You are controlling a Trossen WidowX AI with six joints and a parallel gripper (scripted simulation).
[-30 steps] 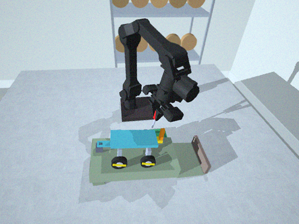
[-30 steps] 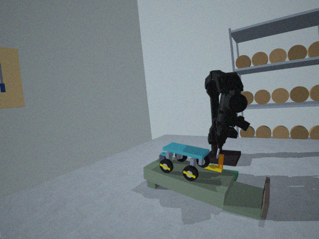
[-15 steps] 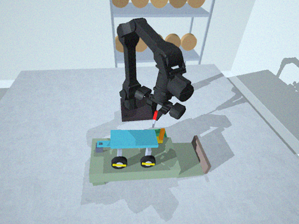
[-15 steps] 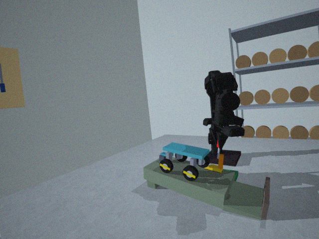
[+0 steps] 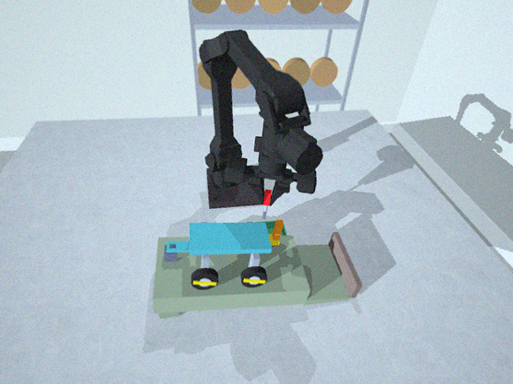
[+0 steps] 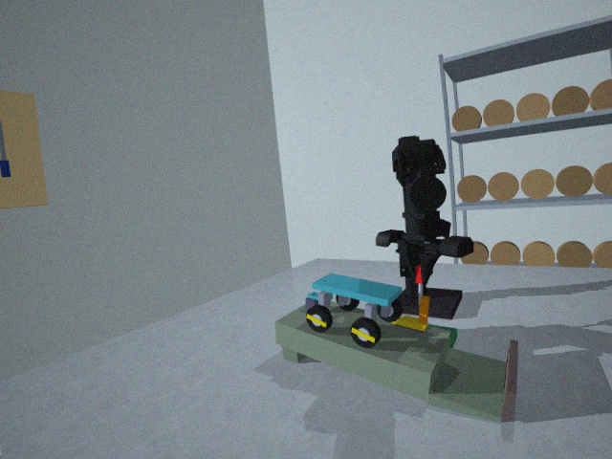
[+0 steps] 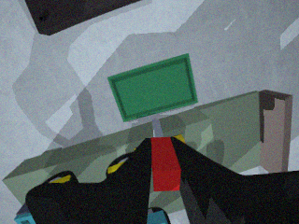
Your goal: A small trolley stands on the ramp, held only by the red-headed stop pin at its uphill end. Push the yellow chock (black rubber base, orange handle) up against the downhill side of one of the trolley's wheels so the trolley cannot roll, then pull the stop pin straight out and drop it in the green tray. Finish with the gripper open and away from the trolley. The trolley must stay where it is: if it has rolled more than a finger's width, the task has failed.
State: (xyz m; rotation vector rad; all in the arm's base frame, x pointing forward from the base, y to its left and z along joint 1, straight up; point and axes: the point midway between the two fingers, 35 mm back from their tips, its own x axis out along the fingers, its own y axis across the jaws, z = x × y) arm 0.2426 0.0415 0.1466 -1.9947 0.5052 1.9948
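My gripper tip is now right at the red-headed stop pin. Also, from my gripper tip: yellow chock: 5 cm below, 5 cm ahead, 1 cm to the right; trolley: 11 cm to the right, 9 cm ahead, 2 cm below; green tray: 14 cm below, 2 cm behind.
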